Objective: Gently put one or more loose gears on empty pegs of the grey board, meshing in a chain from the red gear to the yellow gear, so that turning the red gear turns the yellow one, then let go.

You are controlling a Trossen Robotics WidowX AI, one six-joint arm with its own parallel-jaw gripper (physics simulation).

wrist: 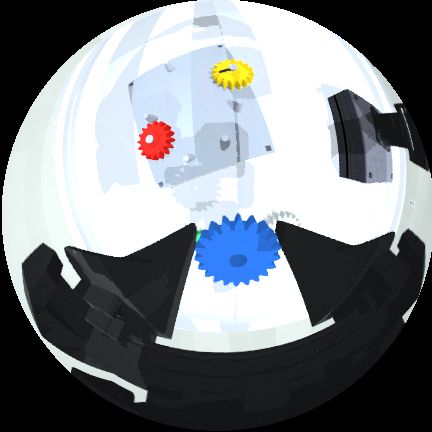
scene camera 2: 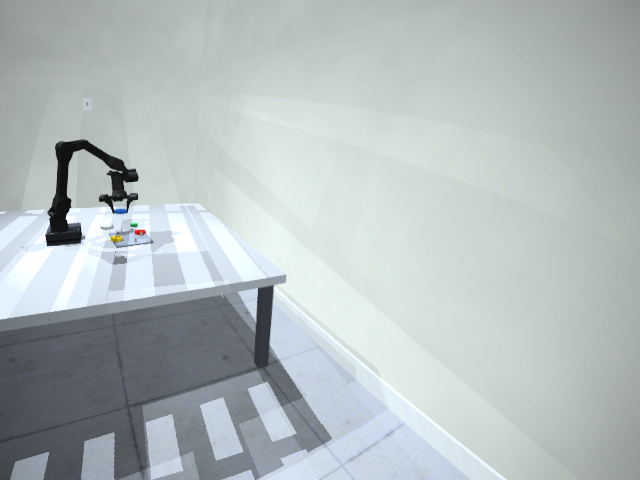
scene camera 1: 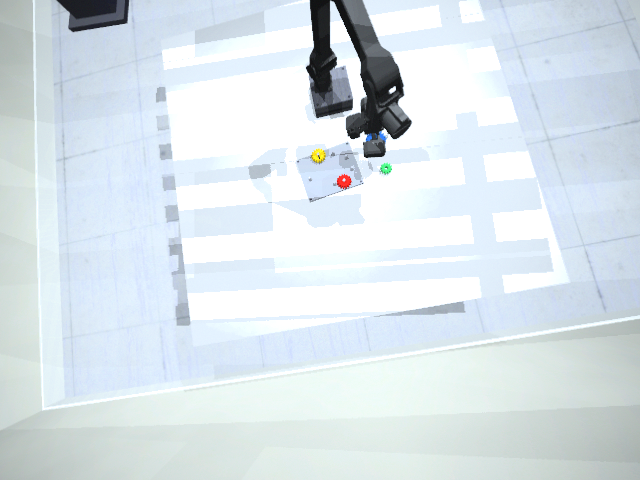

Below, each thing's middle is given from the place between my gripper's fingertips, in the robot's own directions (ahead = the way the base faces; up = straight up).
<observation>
My hand is 10 cm short of the red gear (wrist: 161, 132), 9 cm to the left of it and 7 cm above it. Also, from my hand: blue gear (wrist: 235, 251) 2 cm to the left, 1 cm above; grey board (scene camera 1: 323, 174) 14 cm to the right, 9 cm below, 5 cm ahead; yellow gear (wrist: 221, 73) 18 cm to the right, 7 cm below, 1 cm behind.
</observation>
